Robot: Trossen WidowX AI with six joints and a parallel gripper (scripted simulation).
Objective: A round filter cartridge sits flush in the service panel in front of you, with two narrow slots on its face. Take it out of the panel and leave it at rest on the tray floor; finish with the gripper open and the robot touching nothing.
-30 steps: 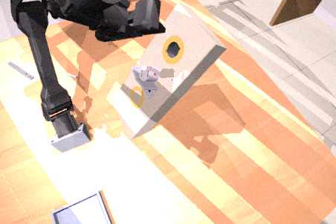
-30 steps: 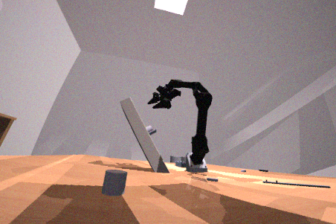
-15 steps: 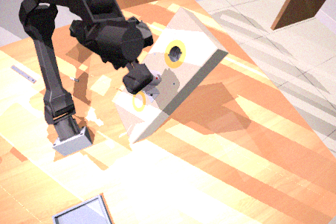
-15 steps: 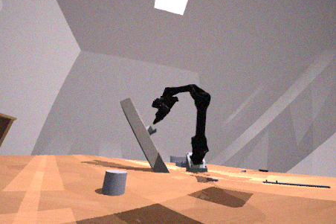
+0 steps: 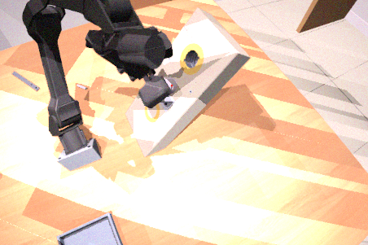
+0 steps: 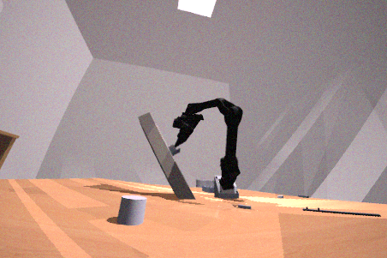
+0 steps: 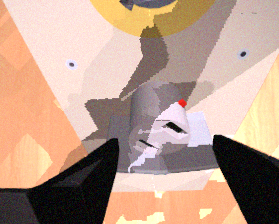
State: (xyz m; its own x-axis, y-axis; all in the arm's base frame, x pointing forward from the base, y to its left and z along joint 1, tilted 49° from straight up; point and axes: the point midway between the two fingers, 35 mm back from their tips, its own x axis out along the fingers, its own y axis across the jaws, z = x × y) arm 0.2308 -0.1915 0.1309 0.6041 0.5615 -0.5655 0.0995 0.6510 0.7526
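The pale round filter cartridge is 20 mm ahead of my gripper tip and 20 mm below it. Also, from my gripper tip: small pale pin: 190 mm behind, 290 mm to the left, 230 mm below; then grey tray: 360 mm behind, 240 mm to the right, 220 mm below.
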